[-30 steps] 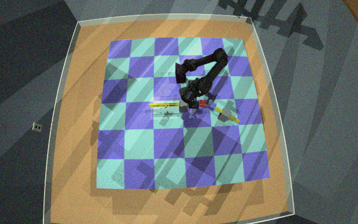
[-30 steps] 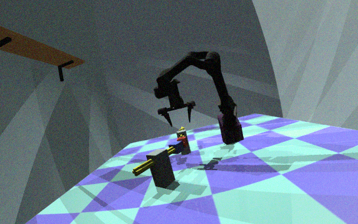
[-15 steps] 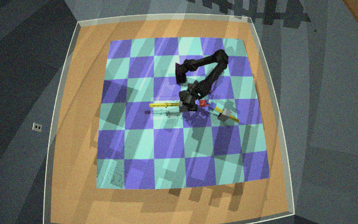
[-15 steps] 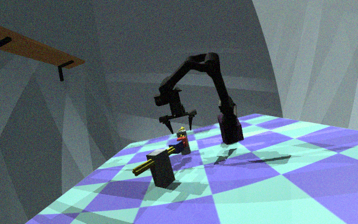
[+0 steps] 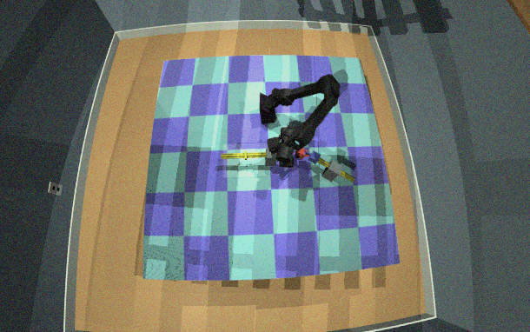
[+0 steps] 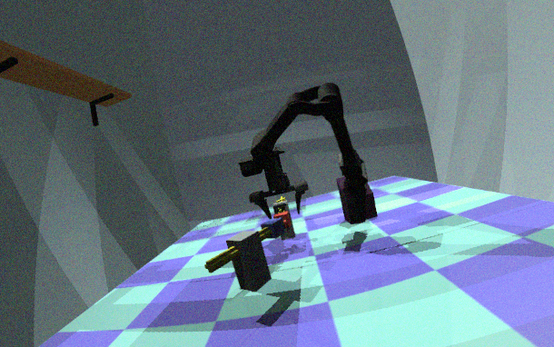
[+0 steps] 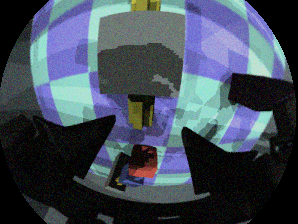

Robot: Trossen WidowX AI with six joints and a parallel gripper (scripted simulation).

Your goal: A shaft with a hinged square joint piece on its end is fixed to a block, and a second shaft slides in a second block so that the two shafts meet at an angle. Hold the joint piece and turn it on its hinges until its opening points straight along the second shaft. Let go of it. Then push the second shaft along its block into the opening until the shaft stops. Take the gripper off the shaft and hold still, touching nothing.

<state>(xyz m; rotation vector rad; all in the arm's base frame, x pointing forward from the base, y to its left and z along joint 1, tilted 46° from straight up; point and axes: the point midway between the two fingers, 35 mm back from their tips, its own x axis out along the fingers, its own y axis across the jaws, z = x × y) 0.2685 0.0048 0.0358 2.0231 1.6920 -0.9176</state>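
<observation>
Now: gripper tip 70 mm to the right of the reddish joint piece, 20 mm short of it and 10 mm below it.
</observation>
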